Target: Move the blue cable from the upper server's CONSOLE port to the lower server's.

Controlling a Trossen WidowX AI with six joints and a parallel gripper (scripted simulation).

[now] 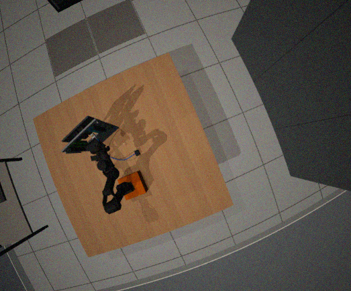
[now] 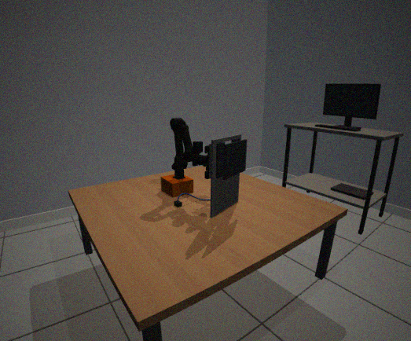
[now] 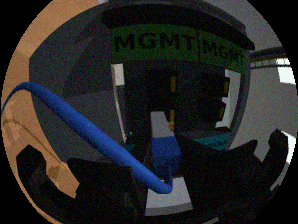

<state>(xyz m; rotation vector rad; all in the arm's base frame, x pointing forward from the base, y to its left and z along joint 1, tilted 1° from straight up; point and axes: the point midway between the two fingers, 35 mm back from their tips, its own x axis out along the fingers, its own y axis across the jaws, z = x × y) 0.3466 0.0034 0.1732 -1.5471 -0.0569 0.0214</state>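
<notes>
The blue plug lies right at my gripper tip. Round my gripper tip: black end piece (25 cm below, 19 cm behind, 15 cm to the right).
</notes>
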